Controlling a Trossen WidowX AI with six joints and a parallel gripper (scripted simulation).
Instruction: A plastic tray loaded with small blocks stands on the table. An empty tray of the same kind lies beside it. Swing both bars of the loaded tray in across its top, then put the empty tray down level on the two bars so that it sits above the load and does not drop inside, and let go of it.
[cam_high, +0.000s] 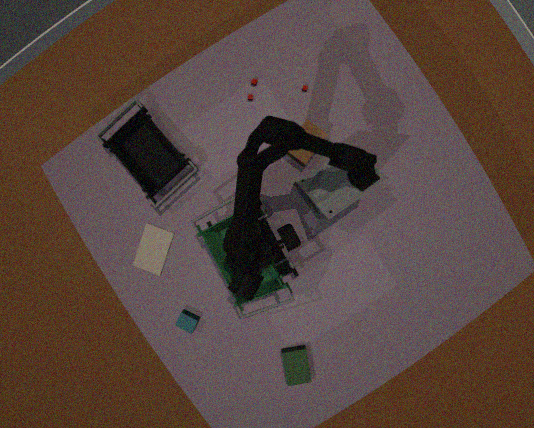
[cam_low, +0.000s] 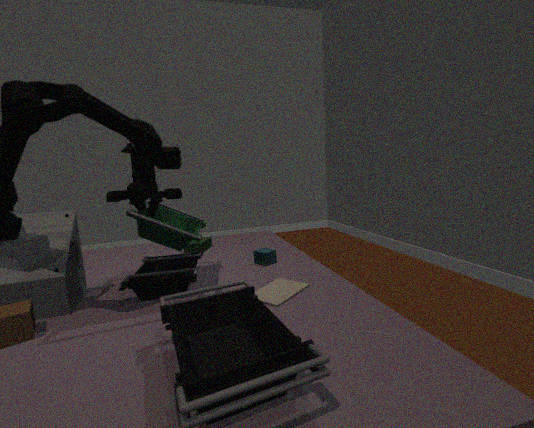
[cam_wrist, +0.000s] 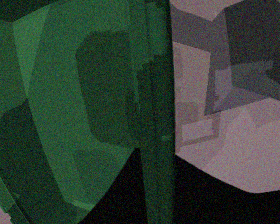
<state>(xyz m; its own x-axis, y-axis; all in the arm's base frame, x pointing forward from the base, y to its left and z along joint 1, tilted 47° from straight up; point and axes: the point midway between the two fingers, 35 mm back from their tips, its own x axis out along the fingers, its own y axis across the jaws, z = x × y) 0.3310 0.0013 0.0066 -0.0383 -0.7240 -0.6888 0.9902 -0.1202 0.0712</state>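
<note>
My gripper tip is now 70 mm short of the green tray and 10 mm to the left of it. From my gripper tip the other things lie so: cream card (320 mm ahead, 190 mm to the right, 180 mm below); teal cube (350 mm ahead, 160 mm below, 70 mm to the left); tan box (290 mm behind, 180 mm to the right, 150 mm below).
</note>
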